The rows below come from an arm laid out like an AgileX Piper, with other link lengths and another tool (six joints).
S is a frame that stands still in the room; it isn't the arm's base.
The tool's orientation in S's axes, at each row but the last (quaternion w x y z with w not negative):
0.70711, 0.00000, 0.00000, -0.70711
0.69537, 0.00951, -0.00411, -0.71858
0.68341, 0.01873, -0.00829, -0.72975
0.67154, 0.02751, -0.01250, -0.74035
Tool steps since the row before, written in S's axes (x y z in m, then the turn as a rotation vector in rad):
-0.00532, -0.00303, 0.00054, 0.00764, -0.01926, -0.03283
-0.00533, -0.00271, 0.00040, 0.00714, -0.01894, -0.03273
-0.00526, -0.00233, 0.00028, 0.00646, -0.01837, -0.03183
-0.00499, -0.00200, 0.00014, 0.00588, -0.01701, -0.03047
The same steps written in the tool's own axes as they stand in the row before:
0.00303, -0.00532, 0.00054, 0.01926, 0.00764, -0.03283
0.00288, -0.00523, 0.00052, 0.01896, 0.00713, -0.03272
0.00266, -0.00508, 0.00051, 0.01842, 0.00645, -0.03181
0.00247, -0.00476, 0.00046, 0.01709, 0.00582, -0.03044

